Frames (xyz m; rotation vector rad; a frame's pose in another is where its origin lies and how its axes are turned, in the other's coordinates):
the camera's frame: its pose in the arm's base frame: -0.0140 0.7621 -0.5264 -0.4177 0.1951 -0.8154
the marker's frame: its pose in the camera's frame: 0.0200 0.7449 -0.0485 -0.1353 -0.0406 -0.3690
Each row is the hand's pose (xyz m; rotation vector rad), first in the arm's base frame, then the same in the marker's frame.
Working: the arm's base frame: its pose in the marker's frame: 1.0400 -1.1599 0.1000 0.6079 -0.1371 1.1588

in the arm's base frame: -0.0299 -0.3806 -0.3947 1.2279 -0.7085 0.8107
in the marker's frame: 1.2854 -1.0799 -0.3847 2.1974 -0.2865 1.7045
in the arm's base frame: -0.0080 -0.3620 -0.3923 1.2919 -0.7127 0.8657
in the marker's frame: 1.2784 -1.0584 -0.3668 2.2673 -0.2657 1.7496
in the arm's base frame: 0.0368 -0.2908 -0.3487 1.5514 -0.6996 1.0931
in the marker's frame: 1.2425 -1.0258 -0.2854 -2.4463 0.1392 -1.8720
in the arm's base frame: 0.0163 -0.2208 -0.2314 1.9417 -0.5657 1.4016
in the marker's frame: 1.1958 -1.0848 -0.1696 -2.0852 -0.1528 -1.6097
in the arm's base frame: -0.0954 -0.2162 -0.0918 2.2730 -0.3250 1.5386
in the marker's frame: 1.1741 -1.2467 -0.0969 -1.8362 -0.4521 -1.4100
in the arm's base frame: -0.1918 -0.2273 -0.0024 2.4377 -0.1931 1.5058
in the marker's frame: 1.1624 -1.3744 -0.0658 -1.7744 -0.6151 -1.3020
